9 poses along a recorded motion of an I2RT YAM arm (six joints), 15 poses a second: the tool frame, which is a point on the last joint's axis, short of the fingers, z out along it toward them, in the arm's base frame.
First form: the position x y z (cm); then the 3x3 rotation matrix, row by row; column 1 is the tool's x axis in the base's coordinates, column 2 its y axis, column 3 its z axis. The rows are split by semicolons.
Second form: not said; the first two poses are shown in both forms.
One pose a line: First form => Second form
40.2, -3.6, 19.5; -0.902, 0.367, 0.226; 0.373, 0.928, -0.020; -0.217, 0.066, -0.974 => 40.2, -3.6, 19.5, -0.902, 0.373, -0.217, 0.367, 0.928, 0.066
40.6, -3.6, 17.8; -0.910, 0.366, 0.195; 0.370, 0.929, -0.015; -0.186, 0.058, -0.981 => 40.6, -3.6, 17.8, -0.910, 0.370, -0.186, 0.366, 0.929, 0.058
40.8, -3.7, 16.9; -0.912, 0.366, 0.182; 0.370, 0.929, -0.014; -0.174, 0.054, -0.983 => 40.8, -3.7, 16.9, -0.912, 0.370, -0.174, 0.366, 0.929, 0.054
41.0, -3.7, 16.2; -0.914, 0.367, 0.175; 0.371, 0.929, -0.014; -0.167, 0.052, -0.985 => 41.0, -3.7, 16.2, -0.914, 0.371, -0.167, 0.367, 0.929, 0.052
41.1, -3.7, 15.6; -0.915, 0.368, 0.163; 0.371, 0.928, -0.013; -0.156, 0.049, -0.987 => 41.1, -3.7, 15.6, -0.915, 0.371, -0.156, 0.368, 0.928, 0.049
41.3, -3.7, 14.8; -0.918, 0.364, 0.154; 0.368, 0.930, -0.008; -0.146, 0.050, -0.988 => 41.3, -3.7, 14.8, -0.918, 0.368, -0.146, 0.364, 0.930, 0.050
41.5, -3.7, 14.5; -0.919, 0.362, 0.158; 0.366, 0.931, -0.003; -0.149, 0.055, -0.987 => 41.5, -3.7, 14.5, -0.919, 0.366, -0.149, 0.362, 0.931, 0.055
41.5, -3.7, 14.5; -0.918, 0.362, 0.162; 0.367, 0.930, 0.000; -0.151, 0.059, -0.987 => 41.5, -3.7, 14.5, -0.918, 0.367, -0.151, 0.362, 0.930, 0.059
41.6, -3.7, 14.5; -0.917, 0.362, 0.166; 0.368, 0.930, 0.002; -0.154, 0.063, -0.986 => 41.6, -3.7, 14.5, -0.917, 0.368, -0.154, 0.362, 0.930, 0.063
